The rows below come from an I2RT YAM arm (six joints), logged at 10 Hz.
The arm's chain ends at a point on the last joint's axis. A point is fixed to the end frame.
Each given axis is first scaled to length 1.
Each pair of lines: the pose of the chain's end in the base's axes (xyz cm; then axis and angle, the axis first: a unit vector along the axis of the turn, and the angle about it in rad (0 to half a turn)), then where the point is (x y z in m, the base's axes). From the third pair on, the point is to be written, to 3 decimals.
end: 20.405 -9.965 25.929 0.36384 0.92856 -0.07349 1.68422
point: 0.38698 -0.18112 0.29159
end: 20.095 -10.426 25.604 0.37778 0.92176 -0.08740 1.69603
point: 0.38145 -0.19165 0.28649
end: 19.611 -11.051 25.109 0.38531 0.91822 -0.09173 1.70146
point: 0.375 -0.201 0.281
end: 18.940 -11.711 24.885 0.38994 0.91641 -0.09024 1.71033
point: 0.368 -0.208 0.277
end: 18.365 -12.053 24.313 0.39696 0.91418 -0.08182 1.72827
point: 0.363 -0.213 0.267
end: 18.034 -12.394 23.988 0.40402 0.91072 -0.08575 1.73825
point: 0.358 -0.219 0.262
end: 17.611 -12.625 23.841 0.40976 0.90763 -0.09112 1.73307
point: 0.353 -0.223 0.262
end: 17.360 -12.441 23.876 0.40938 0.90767 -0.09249 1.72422
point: 0.350 -0.221 0.264
